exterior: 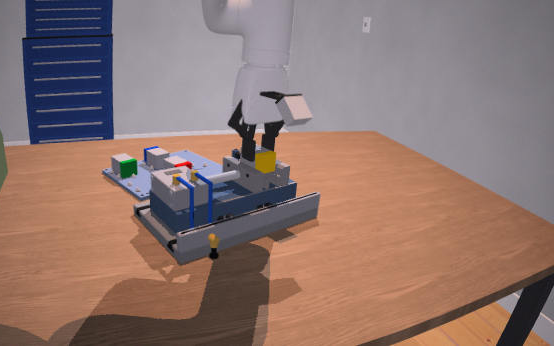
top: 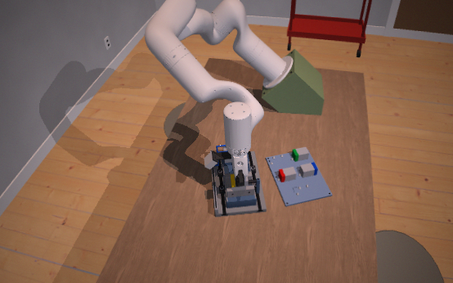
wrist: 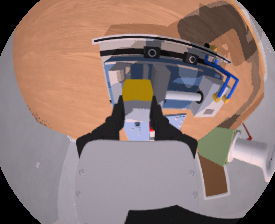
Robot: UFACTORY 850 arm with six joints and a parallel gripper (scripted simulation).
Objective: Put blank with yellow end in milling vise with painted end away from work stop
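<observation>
The yellow-ended blank is 20 mm below my hand. From my hand the other things lie so: red-ended blank: 120 mm behind, 180 mm to the left, 100 mm below; then fixed jaw: 30 mm ahead, 10 mm to the left, 50 mm below; then milling vise: 70 mm behind, 20 mm to the right, 80 mm below.
</observation>
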